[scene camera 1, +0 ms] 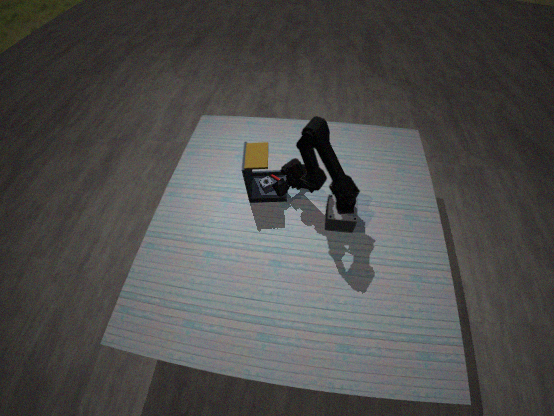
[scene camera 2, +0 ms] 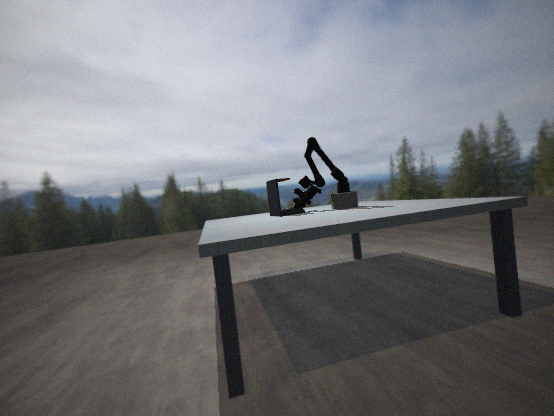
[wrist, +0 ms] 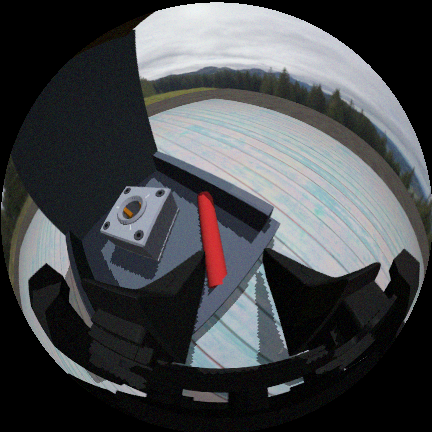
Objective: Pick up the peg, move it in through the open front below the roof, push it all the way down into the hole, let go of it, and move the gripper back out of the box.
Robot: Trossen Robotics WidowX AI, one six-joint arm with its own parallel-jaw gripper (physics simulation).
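Places are measured from the arm's base along level axes (x right, y ahead, z up), in metres.
Pixels of known places: gripper, fingertip midpoint: (scene camera 1: pixel 282 179) (wrist: pixel 234 255); arm's base, origin of the base link: (scene camera 1: pixel 344 206) (scene camera 2: pixel 344 192).
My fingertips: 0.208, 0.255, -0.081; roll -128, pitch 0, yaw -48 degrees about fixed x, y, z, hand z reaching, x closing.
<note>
For each thing: its top centre in the pictures, then the offset to it from my fingertips, as dx, dy, dz. "spot": a spot on its surface instead. Level surfaces: height alone.
- red peg, middle of its top: (wrist: pixel 209 229) (scene camera 1: pixel 277 178) +0.002, +0.025, +0.004
- box, middle of its top: (scene camera 1: pixel 264 154) (scene camera 2: pixel 283 179) -0.041, +0.069, +0.207
- light grey block, middle of its top: (wrist: pixel 129 206) (scene camera 1: pixel 266 181) -0.032, +0.077, +0.024
- box's yellow roof, surface spot: (scene camera 1: pixel 256 155) spot: -0.047, +0.099, +0.207
- pale striped table top, its level: dz -0.017
The red peg (scene camera 1: pixel 275 177) (wrist: pixel 213 240) lies tilted across the grey floor of the box (scene camera 1: pixel 268 200) (scene camera 2: pixel 274 198) (wrist: pixel 95 125), between the holed block and the low side wall. The light grey block (scene camera 1: pixel 266 182) (wrist: pixel 156 201) has a round hole facing up, with orange showing inside. The box's yellow roof (scene camera 1: pixel 256 155) is high on the tall back wall. My gripper (scene camera 1: pixel 281 188) (wrist: pixel 234 255) is open and low at the box's open front. In the wrist view, the peg's near end is between the spread fingertips, close to the left one, with a gap to the right one.
A low side wall (wrist: pixel 215 190) borders the box floor. The arm's base (scene camera 1: pixel 341 222) (scene camera 2: pixel 344 200) stands to the right of the box on the pale striped table top (scene camera 1: pixel 280 300) (scene camera 2: pixel 235 232). Shadows of the box and arm fall across the table.
</note>
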